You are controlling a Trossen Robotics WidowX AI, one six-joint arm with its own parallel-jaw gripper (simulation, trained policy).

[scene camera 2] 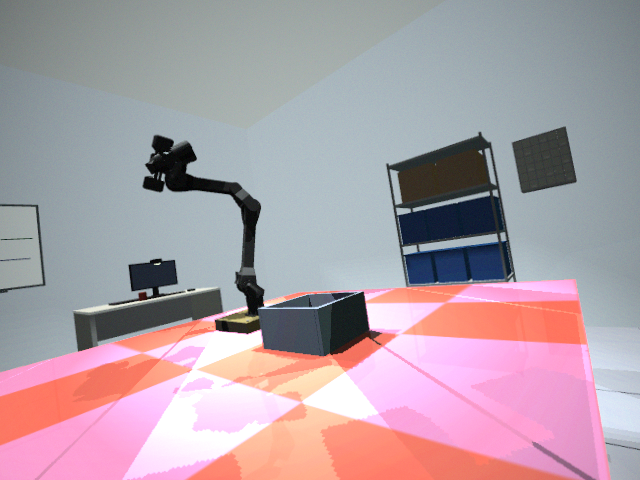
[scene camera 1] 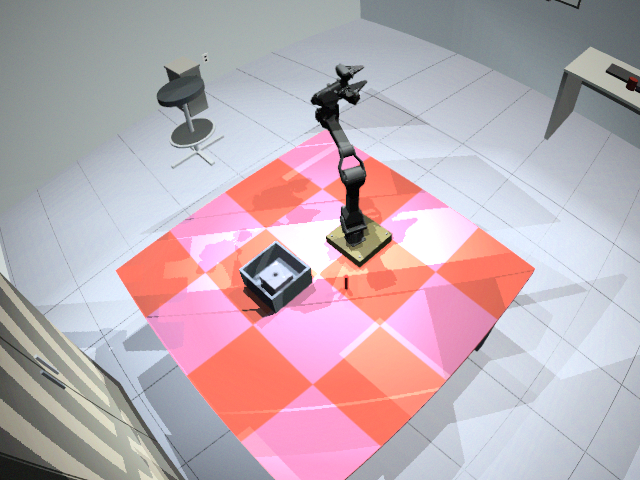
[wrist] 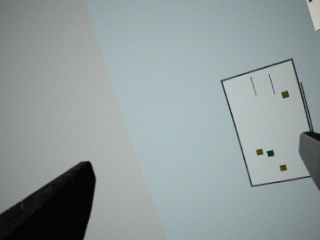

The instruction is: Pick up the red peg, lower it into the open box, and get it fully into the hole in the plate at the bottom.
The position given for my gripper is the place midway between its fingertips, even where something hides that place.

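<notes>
My gripper (scene camera 1: 365, 73) is visible, and the wrist view shows the gripper (wrist: 195, 157) too. A grey box (scene camera 1: 302, 277) is visible; in the wrist view it is out of frame.
</notes>
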